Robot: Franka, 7 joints.
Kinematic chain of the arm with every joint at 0, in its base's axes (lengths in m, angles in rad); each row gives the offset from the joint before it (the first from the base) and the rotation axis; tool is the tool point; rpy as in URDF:
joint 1: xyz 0 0 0.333 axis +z
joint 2: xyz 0 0 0 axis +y
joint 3: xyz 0 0 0.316 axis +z
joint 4: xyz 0.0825 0 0 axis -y
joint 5: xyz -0.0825 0 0.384 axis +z
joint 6: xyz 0 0 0 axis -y
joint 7: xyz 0.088 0 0 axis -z
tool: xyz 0 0 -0.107 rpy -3.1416 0 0
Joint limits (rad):
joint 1: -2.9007..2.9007
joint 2: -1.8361..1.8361
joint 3: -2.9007..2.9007
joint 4: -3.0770..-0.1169
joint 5: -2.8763..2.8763
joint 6: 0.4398..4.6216
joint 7: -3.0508..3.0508
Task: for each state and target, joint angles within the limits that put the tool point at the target. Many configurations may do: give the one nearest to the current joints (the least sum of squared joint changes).
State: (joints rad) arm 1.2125 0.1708 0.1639 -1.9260 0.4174 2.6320 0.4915
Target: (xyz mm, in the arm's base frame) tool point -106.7 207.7 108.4
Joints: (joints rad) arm 1.4537 0.2467 0.4535 -2.8761 0.4181 2.2620 0.4915
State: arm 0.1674 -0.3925 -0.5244 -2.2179 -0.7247 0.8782 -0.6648
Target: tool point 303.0 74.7 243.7
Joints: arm 0.5529 0.1870 -0.0894 -2.4717 -0.5279 1.1309 -0.6648
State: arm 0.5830 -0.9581 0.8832 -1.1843 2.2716 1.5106 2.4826
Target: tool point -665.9 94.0 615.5
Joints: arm 0.7000 -1.2272 1.1361 -1.4498 2.1312 1.3098 2.4826
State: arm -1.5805 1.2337 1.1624 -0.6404 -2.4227 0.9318 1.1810
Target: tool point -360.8 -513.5 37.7
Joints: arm -2.1907 1.8361 1.0383 -0.4045 -2.2258 0.4868 1.1810
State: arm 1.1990 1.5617 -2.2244 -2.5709 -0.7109 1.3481 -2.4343
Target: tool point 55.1 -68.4 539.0
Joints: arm 1.2473 1.7708 -2.3483 -2.8340 -0.6854 1.1175 -2.4343
